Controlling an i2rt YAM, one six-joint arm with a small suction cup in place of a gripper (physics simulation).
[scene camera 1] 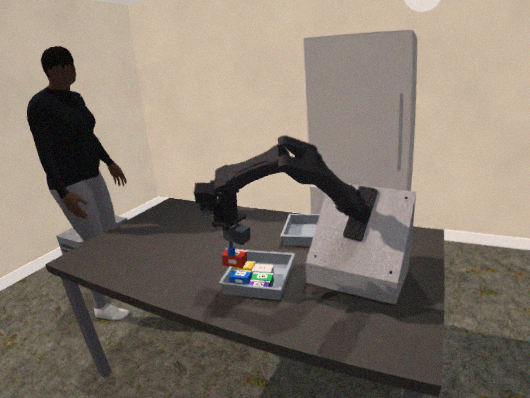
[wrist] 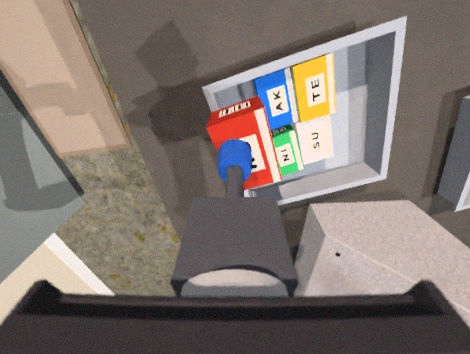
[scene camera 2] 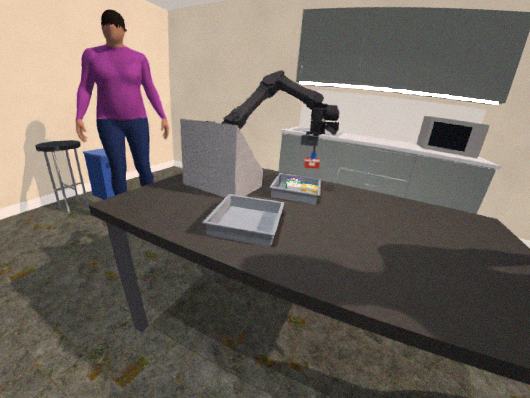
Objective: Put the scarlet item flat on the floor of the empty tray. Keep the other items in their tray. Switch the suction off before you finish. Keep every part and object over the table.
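Places are measured from the arm's base along level axes (x ahead, y left, z up), in metres.
Where they show: hand, its tool point: (scene camera 1: 231,256) (wrist: 234,149) (scene camera 2: 313,160); arm's base, origin of its link: (scene camera 1: 360,213) (scene camera 2: 220,138).
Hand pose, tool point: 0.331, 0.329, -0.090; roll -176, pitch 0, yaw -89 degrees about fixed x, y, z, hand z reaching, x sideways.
Observation:
Each offset is from my tool point to the top centre of the thing, as dx, dy, dz. Level surfaces: height alone.
The scarlet box {-0.001, -0.012, +0.013} (scene camera 1: 234,259) (scene camera 2: 312,164) (wrist: 242,135) hangs in the air from my blue suction cup (scene camera 1: 231,251) (scene camera 2: 314,156) (wrist: 234,160), which is on its top face. It is above the items' tray {-0.024, -0.110, -0.099} (scene camera 1: 288,270) (scene camera 2: 295,196) (wrist: 392,105), about level. In that tray lie a blue box {+0.026, -0.060, -0.111} (scene camera 1: 240,276) (wrist: 275,100), a yellow box {+0.042, -0.106, -0.101} (scene camera 1: 248,265) (wrist: 312,87), a green box {-0.057, -0.084, -0.111} (scene camera 1: 262,277) (wrist: 286,151), a white box {-0.028, -0.126, -0.107} (scene camera 1: 263,268) (wrist: 315,140) and a purple box {-0.075, -0.037, -0.110} (scene camera 1: 260,284). The empty tray {-0.017, -0.521, -0.099} (scene camera 1: 296,244) (scene camera 2: 240,233) stands apart from it; the pedestal partly hides it in scene camera 1.
The arm's grey sloped pedestal (scene camera 1: 350,270) (scene camera 2: 207,160) (wrist: 370,245) stands beside both trays on the dark table {dz -0.149} (scene camera 1: 165,265) (scene camera 2: 380,240). One person (scene camera 1: 65,135) stands behind the table's left end in scene camera 1. Another person (scene camera 2: 120,85) stands at the left in scene camera 2.

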